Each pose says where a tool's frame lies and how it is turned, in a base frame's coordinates. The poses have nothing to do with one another.
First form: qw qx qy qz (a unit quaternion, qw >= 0); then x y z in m.
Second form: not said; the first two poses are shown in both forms.
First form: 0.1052 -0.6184 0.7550 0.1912 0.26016 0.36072 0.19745
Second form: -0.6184 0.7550 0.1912 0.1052 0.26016 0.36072 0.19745
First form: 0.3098 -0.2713 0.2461 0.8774 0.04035 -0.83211 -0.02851
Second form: -0.2713 0.2461 0.8774 0.3098 0.04035 -0.83211 -0.02851
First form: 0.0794 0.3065 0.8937 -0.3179 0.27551 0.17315 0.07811
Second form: 0.3065 0.8937 -0.3179 0.0794 0.27551 0.17315 0.07811
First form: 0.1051 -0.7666 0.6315 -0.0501 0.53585 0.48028 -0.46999
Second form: -0.7666 0.6315 -0.0501 0.1051 0.53585 0.48028 -0.46999
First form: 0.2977 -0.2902 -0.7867 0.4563 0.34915 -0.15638 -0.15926
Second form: -0.2902 -0.7867 0.4563 0.2977 0.34915 -0.15638 -0.15926
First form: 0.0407 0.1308 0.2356 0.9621 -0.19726 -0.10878 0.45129
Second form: 0.1308 0.2356 0.9621 0.0407 -0.19726 -0.10878 0.45129
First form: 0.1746 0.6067 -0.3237 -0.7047 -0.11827 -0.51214 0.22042
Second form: 0.6067 -0.3237 -0.7047 0.1746 -0.11827 -0.51214 0.22042
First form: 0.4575 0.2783 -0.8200 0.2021 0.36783 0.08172 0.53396
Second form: 0.2783 -0.8200 0.2021 0.4575 0.36783 0.08172 0.53396
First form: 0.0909 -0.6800 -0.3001 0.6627 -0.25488 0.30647 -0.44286
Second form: -0.6800 -0.3001 0.6627 0.0909 -0.25488 0.30647 -0.44286
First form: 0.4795 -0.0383 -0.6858 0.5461 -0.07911 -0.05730 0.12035
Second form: -0.0383 -0.6858 0.5461 0.4795 -0.07911 -0.05730 0.12035
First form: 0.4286 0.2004 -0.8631 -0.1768 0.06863 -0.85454 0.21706
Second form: 0.2004 -0.8631 -0.1768 0.4286 0.06863 -0.85454 0.21706
